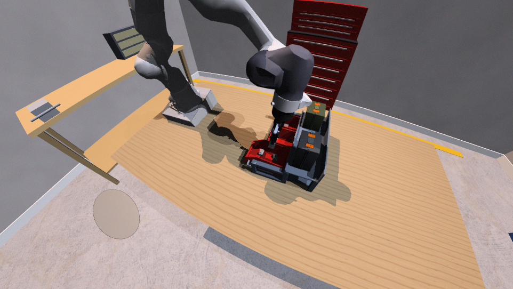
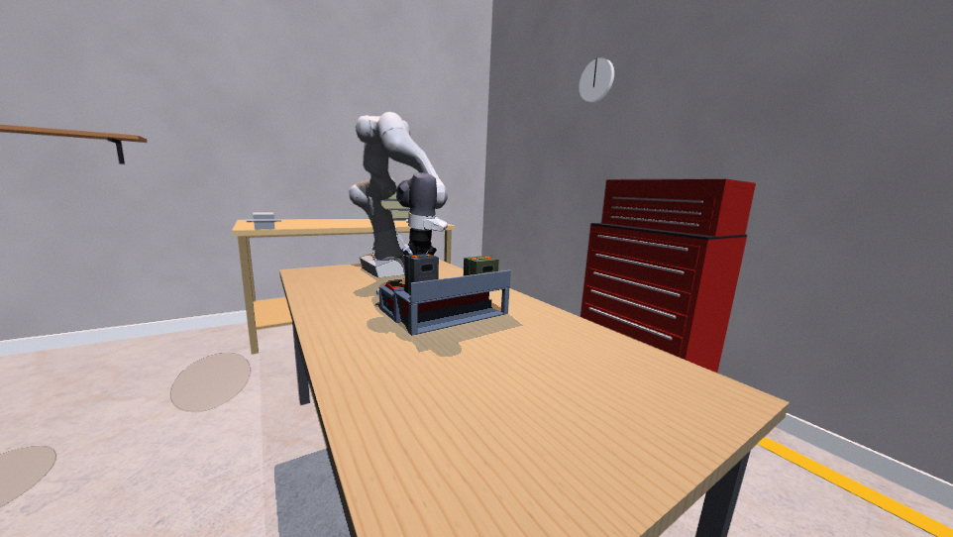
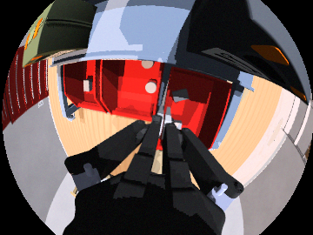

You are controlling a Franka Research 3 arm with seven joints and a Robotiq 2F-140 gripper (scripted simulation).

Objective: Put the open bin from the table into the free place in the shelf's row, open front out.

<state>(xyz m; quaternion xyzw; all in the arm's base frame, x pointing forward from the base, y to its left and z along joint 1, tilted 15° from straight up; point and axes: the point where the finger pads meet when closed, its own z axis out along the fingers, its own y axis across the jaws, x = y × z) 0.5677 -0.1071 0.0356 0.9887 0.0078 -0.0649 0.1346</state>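
My hand is 140 mm short of the dark grey box, 70 mm below it and 50 mm to the left of it. The rest, counted from my hand: olive green box: 180 mm to the left, 140 mm ahead, 60 mm above.
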